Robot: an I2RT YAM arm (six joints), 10 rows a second.
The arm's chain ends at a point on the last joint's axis. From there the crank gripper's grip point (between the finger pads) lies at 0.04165 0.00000 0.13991 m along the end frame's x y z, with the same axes.
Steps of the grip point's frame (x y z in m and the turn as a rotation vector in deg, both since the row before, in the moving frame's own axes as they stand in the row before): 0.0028, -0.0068, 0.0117, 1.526, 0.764, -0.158; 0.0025, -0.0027, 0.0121, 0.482, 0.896, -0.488; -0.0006, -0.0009, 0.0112, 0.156, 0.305, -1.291; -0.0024, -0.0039, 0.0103, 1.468, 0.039, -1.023; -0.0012, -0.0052, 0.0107, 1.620, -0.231, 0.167; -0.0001, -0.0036, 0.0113, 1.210, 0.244, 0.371; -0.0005, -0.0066, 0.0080, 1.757, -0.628, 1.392; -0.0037, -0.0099, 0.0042, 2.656, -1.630, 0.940; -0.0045, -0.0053, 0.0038, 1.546, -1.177, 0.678
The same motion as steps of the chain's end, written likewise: 0.0009, -0.0030, 0.0123, 1.526, 0.764, -0.158; 0.0003, -0.0012, 0.0128, 0.482, 0.896, -0.488; -0.0013, 0.0004, 0.0114, 0.156, 0.305, -1.291; -0.0025, 0.0004, 0.0104, 1.468, 0.039, -1.023; -0.0006, -0.0014, 0.0106, 1.620, -0.231, 0.167; -0.0007, -0.0009, 0.0115, 1.210, 0.244, 0.371; 0.0010, -0.0033, 0.0076, 1.757, -0.628, 1.392; 0.0002, -0.0040, 0.0032, 2.656, -1.630, 0.940; -0.0016, -0.0020, 0.0030, 1.546, -1.177, 0.678
